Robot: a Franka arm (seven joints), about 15 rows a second.
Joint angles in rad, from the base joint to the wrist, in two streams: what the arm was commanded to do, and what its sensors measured. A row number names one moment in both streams.
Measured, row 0:
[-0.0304 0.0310 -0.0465 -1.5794 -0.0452 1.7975 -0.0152]
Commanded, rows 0 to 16:
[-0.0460 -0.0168 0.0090 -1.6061 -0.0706 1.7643 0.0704]
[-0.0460 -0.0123 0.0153 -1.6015 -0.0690 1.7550 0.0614]
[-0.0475 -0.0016 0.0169 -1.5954 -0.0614 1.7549 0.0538]
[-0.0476 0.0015 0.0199 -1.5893 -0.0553 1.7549 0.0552]
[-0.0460 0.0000 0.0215 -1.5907 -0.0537 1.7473 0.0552]
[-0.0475 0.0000 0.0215 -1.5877 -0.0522 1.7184 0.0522]
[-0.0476 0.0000 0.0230 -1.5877 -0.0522 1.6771 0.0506]
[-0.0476 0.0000 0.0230 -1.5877 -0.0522 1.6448 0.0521]
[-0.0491 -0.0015 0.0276 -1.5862 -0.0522 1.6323 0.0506]
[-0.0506 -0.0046 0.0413 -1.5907 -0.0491 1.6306 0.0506]
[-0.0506 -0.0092 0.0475 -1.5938 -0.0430 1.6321 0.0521]
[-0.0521 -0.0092 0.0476 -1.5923 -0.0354 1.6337 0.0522]
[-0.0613 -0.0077 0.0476 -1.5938 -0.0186 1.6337 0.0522]
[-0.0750 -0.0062 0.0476 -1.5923 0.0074 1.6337 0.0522]
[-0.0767 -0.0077 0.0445 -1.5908 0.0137 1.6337 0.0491]
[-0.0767 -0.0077 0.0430 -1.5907 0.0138 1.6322 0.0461]
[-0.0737 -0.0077 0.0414 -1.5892 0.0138 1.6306 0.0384]
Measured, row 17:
[-0.0622 0.0067 0.0344 -1.5868 -0.0079 1.6451 0.0464]
